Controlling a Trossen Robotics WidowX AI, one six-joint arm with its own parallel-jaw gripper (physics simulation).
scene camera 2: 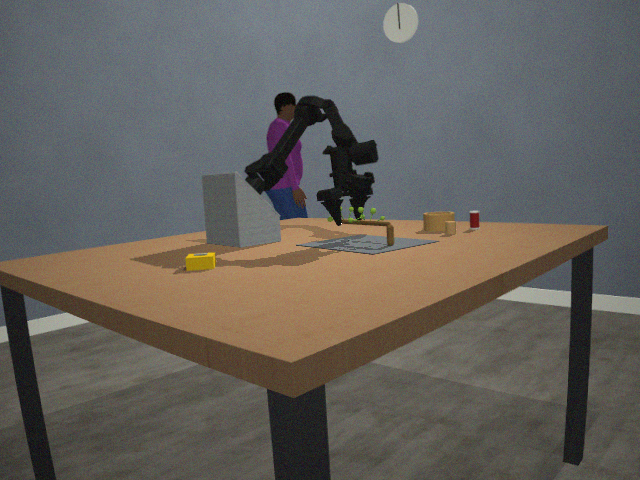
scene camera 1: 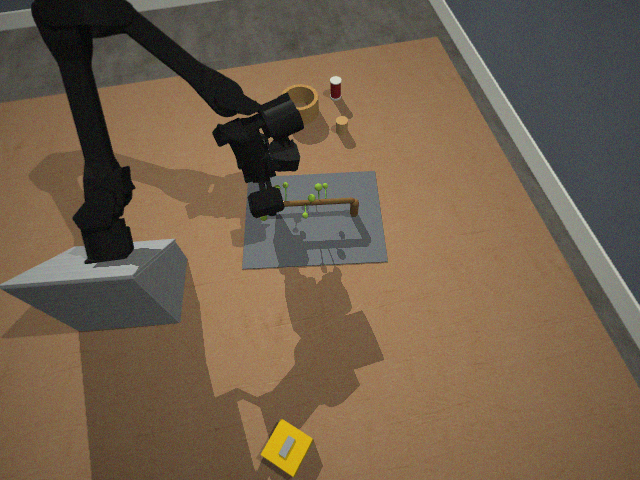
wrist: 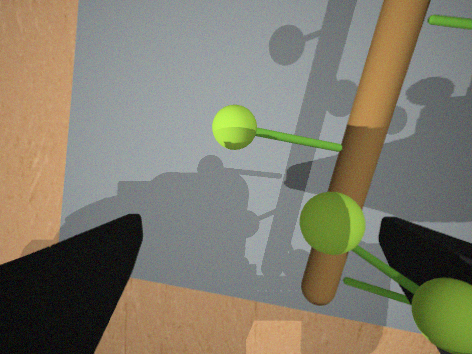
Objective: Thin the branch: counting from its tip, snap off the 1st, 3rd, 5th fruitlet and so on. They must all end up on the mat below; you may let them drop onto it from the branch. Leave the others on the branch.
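Places are measured from the arm's base along level axes (x back, y right, z up), in millimetres.
Where they show: gripper, fingertip midpoint: (wrist: 260, 226); arm's base, origin of the base link: (scene camera 2: 245, 196) (scene camera 1: 110, 255).
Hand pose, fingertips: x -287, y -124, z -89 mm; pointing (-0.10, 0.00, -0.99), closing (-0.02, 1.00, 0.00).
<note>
Things, the pixels of their top centre, and the offset from my fingertips. "spot": a spot on its surface instead. Level surfaces: height alone.
- brown branch, middle of its top: (scene camera 1: 306, 201) (scene camera 2: 362, 220) dy +37, dx -74, dz +15 mm
- grey mat, its level: dz -44 mm
- large fruitlet, middle of its top: (wrist: 457, 337) dy +35, dx +0, dz +54 mm
- branch's post, surface spot: (scene camera 1: 354, 208) (scene camera 2: 387, 231) spot: dy +63, dx -170, dz -8 mm
- round wooden bowl, middle of its top: (scene camera 1: 299, 96) (scene camera 2: 438, 213) dy -292, dx -120, dz +4 mm
- white can, middle of its top: (scene camera 1: 335, 80) (scene camera 2: 474, 211) dy -326, dx -223, dz +7 mm
- small wooden cylinder, middle of its top: (scene camera 1: 342, 120) (scene camera 2: 450, 221) dy -200, dx -208, dz -11 mm
- yellow block, middle of its top: (scene camera 1: 286, 446) (scene camera 2: 200, 253) dy +472, dx +48, dz -15 mm
The brown branch (scene camera 1: 336, 201) (scene camera 2: 369, 223) (wrist: 370, 100) runs level above the grey mat (scene camera 1: 360, 183) (scene camera 2: 416, 241) (wrist: 150, 75), its free tip low in the wrist view. Several green fruitlets stand out from it on thin stems. In the wrist view one fruitlet (wrist: 234, 125) is left of the branch, another fruitlet (wrist: 330, 223) overlaps the branch near its tip, and a large fruitlet (wrist: 447, 315) is at lower right, partly covering the right finger. My gripper (scene camera 1: 265, 201) (scene camera 2: 349, 221) (wrist: 260, 226) is open and empty, its fingers either side of the tip end. It hides some fruitlets in scene camera 1.
The branch's post (scene camera 1: 354, 208) (scene camera 2: 390, 236) stands on the mat. Behind the mat are a round wooden bowl (scene camera 1: 314, 106) (scene camera 2: 438, 223), a red and white can (scene camera 1: 335, 88) (scene camera 2: 474, 220) and a small wooden cylinder (scene camera 1: 341, 125) (scene camera 2: 450, 228). A yellow block (scene camera 1: 298, 448) (scene camera 2: 200, 263) lies nearer the front.
</note>
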